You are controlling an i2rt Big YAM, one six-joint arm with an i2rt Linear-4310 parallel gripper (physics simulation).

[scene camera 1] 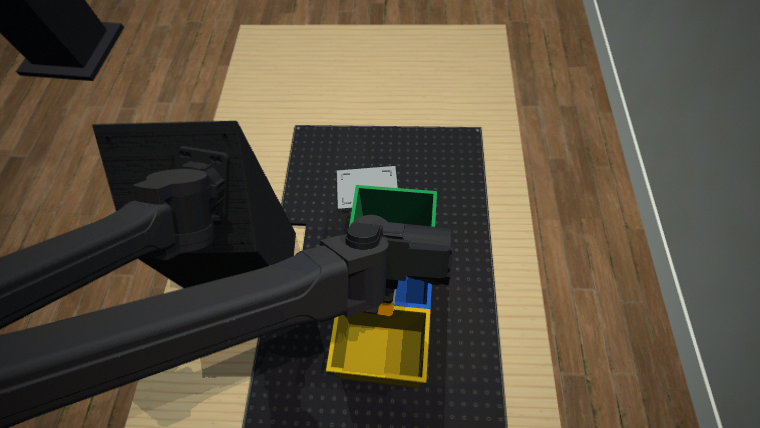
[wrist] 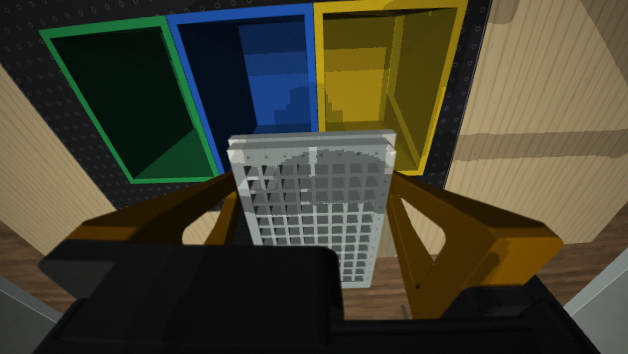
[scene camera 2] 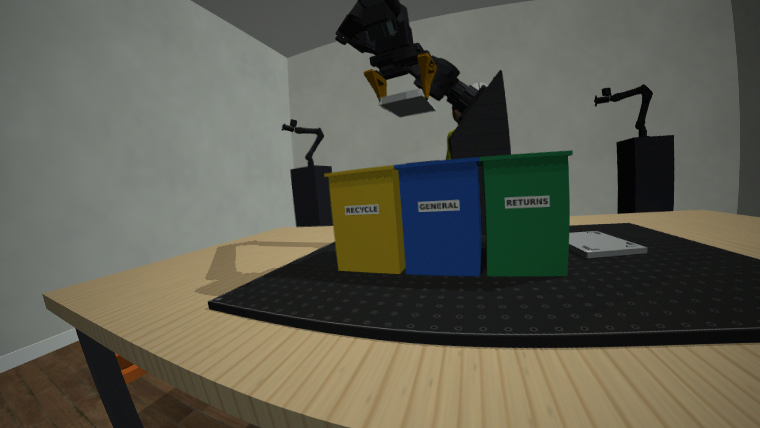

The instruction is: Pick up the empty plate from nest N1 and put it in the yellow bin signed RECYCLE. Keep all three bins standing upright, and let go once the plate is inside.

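Places are measured from the arm's base along level axes (x up, y right, z ahead), in centimetres.
Where they show: gripper, fingertip midpoint: (wrist: 313, 177) (scene camera 2: 404, 103); arm's base at its link origin: (scene camera 1: 204, 183) (scene camera 2: 475, 106).
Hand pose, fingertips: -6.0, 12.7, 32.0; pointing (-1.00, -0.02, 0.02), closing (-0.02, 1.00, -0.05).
Note:
Things, the pixels of their top centre, and the offset from my fingertips, as dx, dy, dz.
- plate at its top centre: (wrist: 315, 239) (scene camera 2: 408, 100) +1.7, +0.0, -3.5
- yellow bin at its top centre: (wrist: 379, 106) (scene camera 1: 379, 339) (scene camera 2: 377, 170) -12.3, +6.7, +0.4
- Nest N1 at its top centre: (scene camera 2: 592, 238) (scene camera 1: 367, 186) -28.8, -35.5, -8.8
- blue bin at its top centre: (wrist: 256, 111) (scene camera 2: 443, 163) (scene camera 1: 386, 272) -12.3, -6.4, +0.3
- green bin at its top centre: (wrist: 143, 117) (scene camera 2: 517, 158) (scene camera 1: 393, 214) -12.3, -19.5, +0.2
My gripper (scene camera 2: 402, 98) (wrist: 313, 177) is shut on the plate, its orange fingers on the two long sides. The plate (scene camera 2: 408, 104) (wrist: 312, 195) is light grey with a grid of wells, slightly tilted, high above the bins. In the wrist view it overlaps the near ends of the blue and yellow bins. In scene camera 1 the arm hides it. The yellow bin (scene camera 1: 377, 376) (scene camera 2: 366, 239) (wrist: 320, 65), signed RECYCLE, stands upright at the end of the row. Nest N1 (scene camera 1: 366, 178) (scene camera 2: 606, 245) is a flat grey block with no plate on it.
The blue bin (scene camera 1: 412, 292) (scene camera 2: 440, 239) (wrist: 309, 60) signed GENERAL stands upright between the yellow bin and the green bin (scene camera 1: 396, 189) (scene camera 2: 526, 239) (wrist: 105, 25) signed RETURNS, also upright. The black arm mount (scene camera 1: 180, 138) (scene camera 2: 486, 127) rises beside the row.

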